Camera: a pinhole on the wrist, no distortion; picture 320 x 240 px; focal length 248.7 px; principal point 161.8 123.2 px. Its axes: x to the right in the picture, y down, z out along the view. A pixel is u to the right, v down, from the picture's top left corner.
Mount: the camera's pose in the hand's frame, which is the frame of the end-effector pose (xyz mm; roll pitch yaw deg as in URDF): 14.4 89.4 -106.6 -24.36 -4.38 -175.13
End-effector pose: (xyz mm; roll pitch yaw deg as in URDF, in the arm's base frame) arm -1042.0 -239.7 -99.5 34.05 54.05 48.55
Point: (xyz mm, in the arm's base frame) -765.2 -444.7 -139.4
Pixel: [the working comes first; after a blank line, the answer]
In the camera's frame: 19.4 218.5 426.7

outside the picture
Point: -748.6 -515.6 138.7
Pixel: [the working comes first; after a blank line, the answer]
In the camera's frame: 276.4 128.3 518.7

294 185
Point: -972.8 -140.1 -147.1
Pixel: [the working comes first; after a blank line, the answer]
In the camera's frame: -79.0 -24.6 167.6

45 87
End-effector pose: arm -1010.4 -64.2 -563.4 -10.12 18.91 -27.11
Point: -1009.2 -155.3 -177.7
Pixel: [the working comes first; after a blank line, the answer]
In the camera's frame: 153.9 18.3 507.5

237 132
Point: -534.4 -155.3 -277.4
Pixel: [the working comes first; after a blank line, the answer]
In the camera's frame: -286.7 -181.9 542.0

30 40
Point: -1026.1 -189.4 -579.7
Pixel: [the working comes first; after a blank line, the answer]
In the camera's frame: -7.6 154.2 163.3

outside the picture
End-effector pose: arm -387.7 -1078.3 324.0 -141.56 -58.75 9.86
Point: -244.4 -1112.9 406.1
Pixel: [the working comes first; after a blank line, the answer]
In the camera's frame: -115.6 -48.3 128.0

outside the picture
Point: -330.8 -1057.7 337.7
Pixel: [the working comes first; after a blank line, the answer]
In the camera's frame: -10.8 4.7 165.4

146 130
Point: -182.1 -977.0 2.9
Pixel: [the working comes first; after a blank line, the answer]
In the camera's frame: 199.3 -255.8 334.7

outside the picture
